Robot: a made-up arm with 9 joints. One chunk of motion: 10 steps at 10 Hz.
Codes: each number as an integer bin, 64 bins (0 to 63) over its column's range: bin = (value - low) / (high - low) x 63, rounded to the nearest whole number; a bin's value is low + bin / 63 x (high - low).
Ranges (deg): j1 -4..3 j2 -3..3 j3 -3..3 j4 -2..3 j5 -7..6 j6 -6..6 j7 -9..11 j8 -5..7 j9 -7..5
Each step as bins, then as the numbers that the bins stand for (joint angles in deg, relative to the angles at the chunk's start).
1 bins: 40 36 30 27 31 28 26 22 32
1 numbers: 0.44 0.43 -0.14 0.14 -0.60 -0.67 -0.75 -0.81 -0.90
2 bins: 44 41 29 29 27 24 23 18 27
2 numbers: 0.89 0.90 -0.24 0.30 -1.43 -1.43 -1.70 -1.57 -1.86
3 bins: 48 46 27 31 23 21 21 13 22
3 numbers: 1.33 1.38 -0.43 0.46 -2.25 -2.00 -2.33 -2.52 -2.81
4 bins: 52 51 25 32 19 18 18 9 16
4 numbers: 1.78 1.86 -0.62 0.54 -3.08 -2.57 -3.29 -3.29 -3.95
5 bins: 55 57 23 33 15 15 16 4 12
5 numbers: 2.11 2.43 -0.81 0.62 -3.90 -3.14 -3.92 -4.24 -4.71
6 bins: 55 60 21 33 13 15 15 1 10
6 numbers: 2.11 2.71 -1.00 0.62 -4.32 -3.14 -4.24 -4.81 -5.10
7 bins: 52 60 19 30 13 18 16 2 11
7 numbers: 1.78 2.71 -1.19 0.38 -4.32 -2.57 -3.92 -4.62 -4.90
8 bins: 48 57 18 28 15 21 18 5 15
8 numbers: 1.33 2.43 -1.29 0.22 -3.90 -2.00 -3.29 -4.05 -4.14
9 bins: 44 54 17 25 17 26 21 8 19
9 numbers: 0.89 2.14 -1.38 -0.02 -3.49 -1.05 -2.33 -3.48 -3.38
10 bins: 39 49 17 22 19 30 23 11 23
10 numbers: 0.33 1.67 -1.38 -0.25 -3.08 -0.29 -1.70 -2.90 -2.62
